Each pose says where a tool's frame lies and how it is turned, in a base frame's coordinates. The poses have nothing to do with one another.
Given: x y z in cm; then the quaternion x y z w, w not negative.
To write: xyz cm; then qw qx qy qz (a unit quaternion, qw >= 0). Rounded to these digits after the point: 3 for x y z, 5 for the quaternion.
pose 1, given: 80.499 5.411 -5.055 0.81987 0.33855 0.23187 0.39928
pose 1, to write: 80.499 5.411 -5.055 0.39928 0.81987 0.33855 0.23187
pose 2, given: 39.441 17.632 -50.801 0.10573 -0.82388 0.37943 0.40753
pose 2, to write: 39.441 17.632 -50.801 0.40753 0.10573 -0.82388 0.37943
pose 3, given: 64.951 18.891 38.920 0.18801 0.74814 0.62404 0.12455
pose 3, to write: 64.951 18.891 38.920 0.12455 0.18801 0.74814 0.62404
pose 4, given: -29.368 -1.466 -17.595 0.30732 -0.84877 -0.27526 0.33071
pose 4, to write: -29.368 -1.466 -17.595 0.33071 0.30732 -0.84877 -0.27526
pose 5, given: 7.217 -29.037 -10.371 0.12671 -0.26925 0.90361 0.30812
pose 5, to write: 7.217 -29.037 -10.371 0.30812 0.12671 -0.26925 0.90361
